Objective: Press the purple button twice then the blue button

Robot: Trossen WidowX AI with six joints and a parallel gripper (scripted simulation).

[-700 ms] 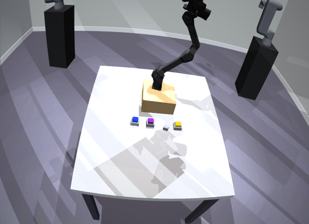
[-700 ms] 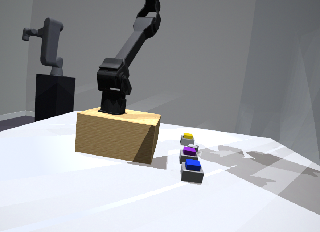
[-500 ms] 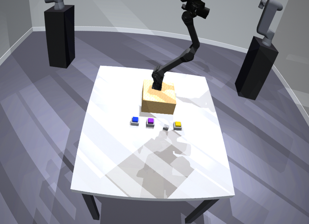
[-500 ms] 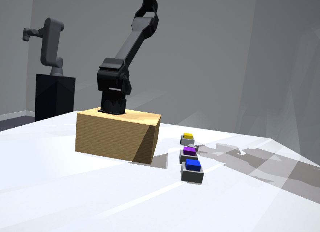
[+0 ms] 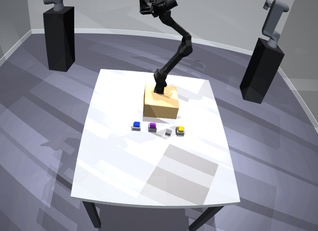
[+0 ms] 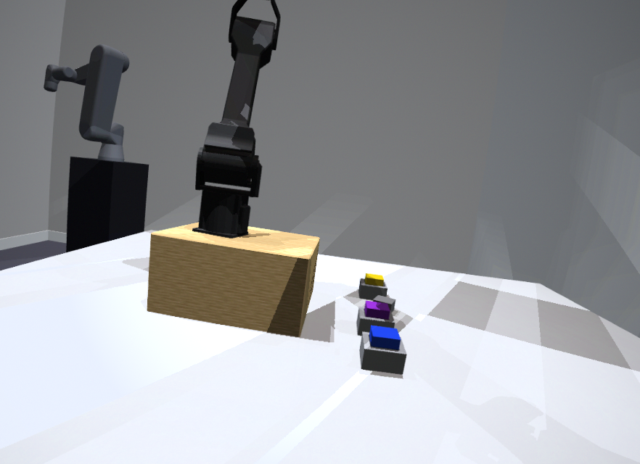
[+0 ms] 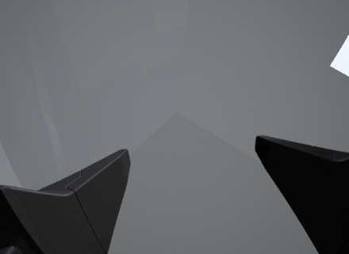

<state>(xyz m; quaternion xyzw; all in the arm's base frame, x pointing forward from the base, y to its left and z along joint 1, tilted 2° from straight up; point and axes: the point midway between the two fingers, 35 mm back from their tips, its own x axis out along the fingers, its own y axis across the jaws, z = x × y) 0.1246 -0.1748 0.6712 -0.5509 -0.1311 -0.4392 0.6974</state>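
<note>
Now: the purple button 77 cm below my gripper tip, 17 cm to the left of it and 9 cm ahead of it. Round my gripper tip: yellow button 77 cm below, 34 cm to the left, 8 cm ahead; blue button 77 cm below, 11 cm ahead, 8 cm to the left; grey block 79 cm below, 27 cm to the left, 10 cm ahead.
</note>
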